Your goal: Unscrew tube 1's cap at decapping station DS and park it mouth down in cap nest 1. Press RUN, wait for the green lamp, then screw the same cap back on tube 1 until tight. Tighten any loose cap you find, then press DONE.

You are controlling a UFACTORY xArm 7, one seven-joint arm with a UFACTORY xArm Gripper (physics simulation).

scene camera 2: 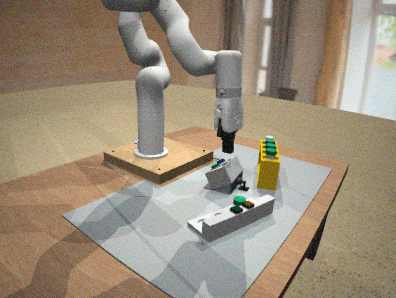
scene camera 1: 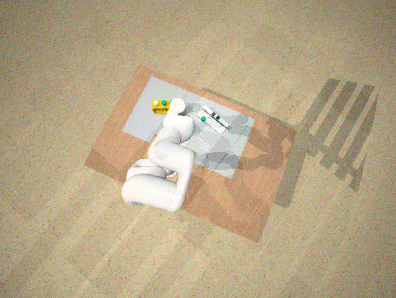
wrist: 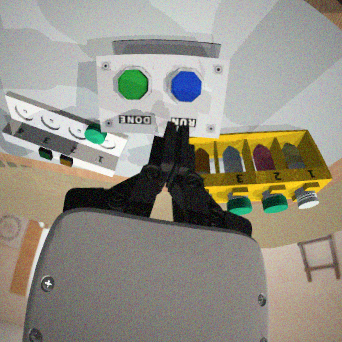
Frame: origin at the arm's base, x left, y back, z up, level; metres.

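Where they show: gripper, fingertip midpoint: [scene camera 2: 227,152] [wrist: 172,136]; arm's base, link origin: [scene camera 2: 151,153].
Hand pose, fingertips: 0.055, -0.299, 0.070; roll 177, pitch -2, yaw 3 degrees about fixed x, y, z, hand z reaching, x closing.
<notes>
Things, the pixels of their centre, and the offset from my fingertips, as dx, dy, dz. "spot": a spot on its surface instead.
- sloped control box, body centre: [wrist: 162,94] [scene camera 2: 224,172] -0.014, -0.004, -0.061
- blue RUN button, body centre: [wrist: 185,86] +0.002, +0.024, -0.039
- green DONE button, body centre: [wrist: 133,84] -0.042, +0.012, -0.039
- green lamp, body centre: [wrist: 44,155] [scene camera 2: 236,208] -0.191, -0.163, -0.049
- Tube 1, surface spot: [wrist: 307,198] spot: +0.203, -0.027, +0.012
- yellow rack, body centre: [wrist: 249,168] [scene camera 2: 267,161] [scene camera 1: 169,106] +0.147, -0.072, -0.051
- Tube 2's green cap, body centre: [wrist: 274,204] +0.170, -0.060, +0.012
- tube 3's green cap, body centre: [wrist: 238,206] +0.124, -0.085, +0.012
- amber lamp, body centre: [wrist: 65,162] [scene camera 2: 248,203] -0.152, -0.172, -0.049
- small black fixture, surface spot: [scene camera 2: 243,186] spot: +0.000, -0.069, -0.093
My gripper [scene camera 2: 228,149] [wrist: 172,136] is shut and empty, above the sloped control box [scene camera 2: 226,175] [wrist: 159,97]. In the wrist view its fingertips overlap the RUN label, below the blue RUN button [wrist: 186,86]. The green DONE button [wrist: 133,84] is beside it. A green cap [scene camera 1: 203,119] [scene camera 2: 240,200] [wrist: 95,133] sits at the nest 1 end of the white cap strip [scene camera 2: 225,226] [wrist: 87,153]. The green lamp [scene camera 2: 236,209] [wrist: 45,153] looks dark. Tube 1 [scene camera 2: 269,138] [wrist: 307,198] stands in the yellow rack [scene camera 1: 161,109] [scene camera 2: 268,175] with a whitish top and no green cap.
Tube 2's green cap [wrist: 275,203] and tube 3's green cap [wrist: 239,205] are on their tubes; the gripper hides tube 4's in the wrist view. An amber lamp [scene camera 2: 248,204] [wrist: 66,161] is beside the green one. A small black fixture [scene camera 2: 243,186] stands by the control box.
</notes>
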